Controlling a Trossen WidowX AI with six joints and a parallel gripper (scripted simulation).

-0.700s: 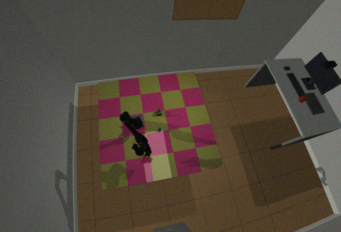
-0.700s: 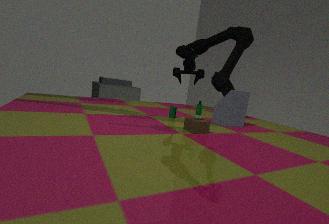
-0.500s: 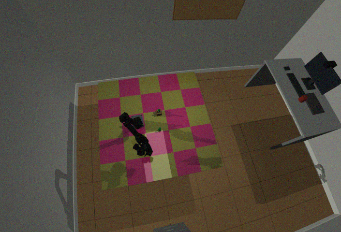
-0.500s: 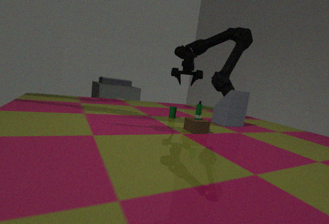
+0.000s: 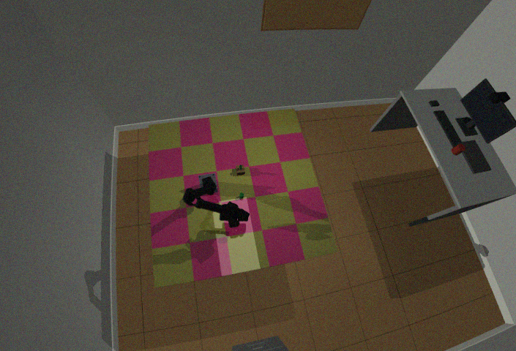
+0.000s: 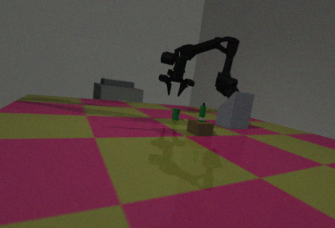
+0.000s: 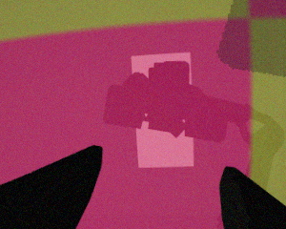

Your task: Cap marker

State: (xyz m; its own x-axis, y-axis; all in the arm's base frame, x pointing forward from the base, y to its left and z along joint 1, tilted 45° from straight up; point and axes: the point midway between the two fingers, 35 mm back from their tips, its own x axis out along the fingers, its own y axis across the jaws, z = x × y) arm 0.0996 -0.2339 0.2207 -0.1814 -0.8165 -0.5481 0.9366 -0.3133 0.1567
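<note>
Right now the green cap is 12 cm ahead of my gripper tip, 19 cm to the left of it and 7 cm below it. The rest, counted from my gripper tip: brown holder block 17 cm ahead, 39 cm to the left, 7 cm below.
</note>
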